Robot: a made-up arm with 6 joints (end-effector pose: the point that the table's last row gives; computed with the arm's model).
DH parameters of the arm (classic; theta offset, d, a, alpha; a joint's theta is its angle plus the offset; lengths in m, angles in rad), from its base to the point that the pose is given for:
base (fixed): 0 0 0.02 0
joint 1: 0 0.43 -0.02 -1.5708
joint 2: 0.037 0 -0.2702 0
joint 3: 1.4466 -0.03 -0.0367 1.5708
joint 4: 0 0.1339 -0.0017 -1.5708
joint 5: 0 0.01 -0.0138 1.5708
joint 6: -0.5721 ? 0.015 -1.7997
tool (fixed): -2.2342 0.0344 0 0
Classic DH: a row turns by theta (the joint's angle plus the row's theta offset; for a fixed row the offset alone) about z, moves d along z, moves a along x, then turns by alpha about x.
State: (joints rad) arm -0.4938 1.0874 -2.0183 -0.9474 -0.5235 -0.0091
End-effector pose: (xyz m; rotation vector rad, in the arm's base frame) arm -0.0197 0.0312 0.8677 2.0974 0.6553 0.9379
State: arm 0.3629 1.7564 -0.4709 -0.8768 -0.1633 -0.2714
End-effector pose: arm 0.1522 0.0272 0.4992 -1.9592 -1.4060 1.8442
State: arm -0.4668 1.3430 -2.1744 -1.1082 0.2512 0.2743
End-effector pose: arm 0.0584 -0.0621 0.8546 2.8938 0.1215 0.9653
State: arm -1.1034 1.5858 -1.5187 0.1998 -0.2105 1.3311
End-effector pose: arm 0.1137 -0.1743 0.7922 -0.8001 -0.3226 -1.7118
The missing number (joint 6, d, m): 0.0866
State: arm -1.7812 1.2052 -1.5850 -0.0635 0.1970 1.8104
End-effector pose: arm 0.0138 -0.0613 0.8384 -0.7745 -0.2648 -2.3629
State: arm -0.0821 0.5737 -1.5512 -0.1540 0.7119 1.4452
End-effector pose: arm -0.1198 0.0199 0.7729 -0.6545 -0.7484 -0.8342
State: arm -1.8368 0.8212 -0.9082 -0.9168 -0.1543 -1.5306
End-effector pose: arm -0.0166 0.0066 0.7269 1.5138 -1.3901 -1.6266
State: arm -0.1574 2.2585 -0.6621 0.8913 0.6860 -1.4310
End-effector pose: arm 0.1768 -0.0222 0.4436 -0.8456 -0.3084 1.5679
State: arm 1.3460 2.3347 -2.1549 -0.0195 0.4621 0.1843
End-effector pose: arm 0.0984 0.3627 0.5909 -1.2434 -1.5200 1.2111
